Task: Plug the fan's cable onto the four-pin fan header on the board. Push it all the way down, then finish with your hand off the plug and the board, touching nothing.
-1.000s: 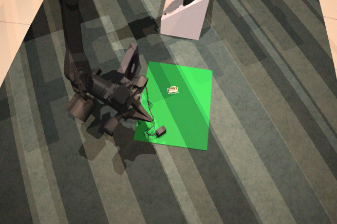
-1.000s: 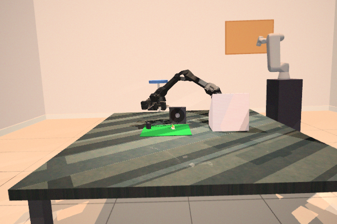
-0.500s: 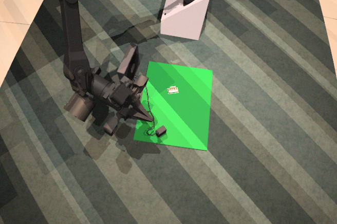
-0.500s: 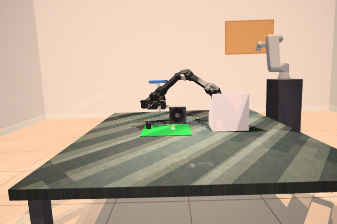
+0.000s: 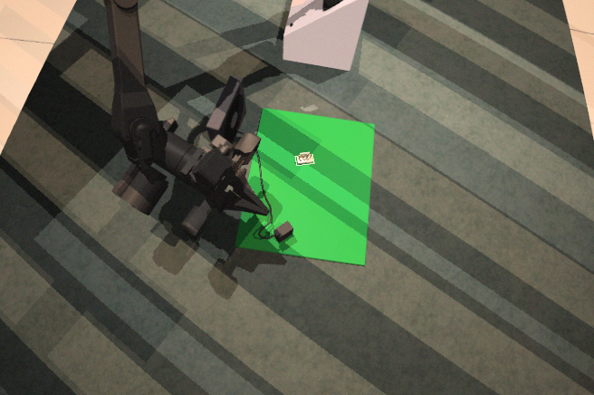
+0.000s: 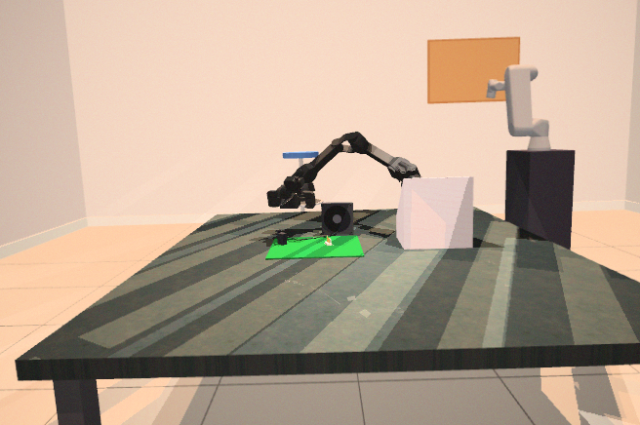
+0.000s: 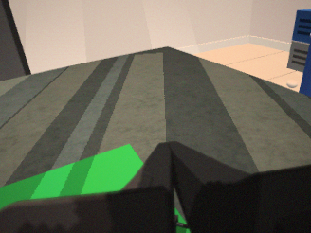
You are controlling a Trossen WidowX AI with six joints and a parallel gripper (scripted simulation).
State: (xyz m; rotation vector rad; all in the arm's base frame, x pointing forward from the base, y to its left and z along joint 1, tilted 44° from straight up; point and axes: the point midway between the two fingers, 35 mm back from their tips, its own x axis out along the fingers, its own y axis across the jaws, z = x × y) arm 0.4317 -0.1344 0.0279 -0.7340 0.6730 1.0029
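Right now the dark fan plug is 30 mm to the left of my gripper tip and 110 mm below it. Round my gripper tip: dark square fan 200 mm behind, 90 mm to the right, 70 mm below; then four-pin header 160 mm behind, 50 mm to the left, 130 mm below; then green board 120 mm behind, 70 mm to the left, 140 mm below.
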